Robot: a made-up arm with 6 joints. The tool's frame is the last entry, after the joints.
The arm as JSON. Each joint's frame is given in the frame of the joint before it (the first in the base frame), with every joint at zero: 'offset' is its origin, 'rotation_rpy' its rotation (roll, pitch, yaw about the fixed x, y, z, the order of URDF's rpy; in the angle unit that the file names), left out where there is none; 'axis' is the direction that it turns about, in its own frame. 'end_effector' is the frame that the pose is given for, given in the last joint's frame.
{
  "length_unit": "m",
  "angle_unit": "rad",
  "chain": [
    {
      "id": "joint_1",
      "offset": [
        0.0,
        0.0,
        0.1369
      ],
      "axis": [
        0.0,
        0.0,
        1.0
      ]
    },
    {
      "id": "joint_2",
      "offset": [
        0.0,
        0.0,
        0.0
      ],
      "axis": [
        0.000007,
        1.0,
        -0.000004
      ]
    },
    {
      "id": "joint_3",
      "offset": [
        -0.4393,
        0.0,
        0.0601
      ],
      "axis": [
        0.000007,
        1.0,
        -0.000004
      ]
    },
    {
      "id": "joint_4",
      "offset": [
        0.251,
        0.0,
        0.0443
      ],
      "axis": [
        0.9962,
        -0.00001,
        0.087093
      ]
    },
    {
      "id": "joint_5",
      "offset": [
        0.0,
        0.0,
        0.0
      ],
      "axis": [
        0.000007,
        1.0,
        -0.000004
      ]
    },
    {
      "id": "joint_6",
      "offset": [
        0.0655,
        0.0,
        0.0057
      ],
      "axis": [
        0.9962,
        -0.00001,
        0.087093
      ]
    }
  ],
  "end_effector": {
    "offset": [
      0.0,
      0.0,
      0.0
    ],
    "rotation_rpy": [
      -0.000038,
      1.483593,
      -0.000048
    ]
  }
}
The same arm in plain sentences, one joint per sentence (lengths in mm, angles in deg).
The arm has six revolute joints in a row. What follows holds with every joint at zero, and every direction is one of the base frame's. Joint 1 sits 136.9 mm along +z from the base frame's origin and turns about +z. Joint 2 sits at the same point as joint 1 and turns about +y. Joint 3 sits 439.3 mm along -x and 60.1 mm along +z from joint 2 and turns about +y. Joint 4 sits 251 mm along +x and 44.3 mm along +z from joint 3 and turns about the direction (0.9962, 0, 0.0871). Joint 5 sits at the same point as joint 4 and turns about +y. Joint 6 sits 65.5 mm along +x and 5.7 mm along +z from joint 5 and turns about the direction (0.9962, 0, 0.0871). The tool frame, which is the frame that the pose is given for, sits at the same point as joint 6; its axes are the base frame's turned by roll 0, pitch 85 and yaw 0 deg (as in URDF: about the fixed x, then y, then z).
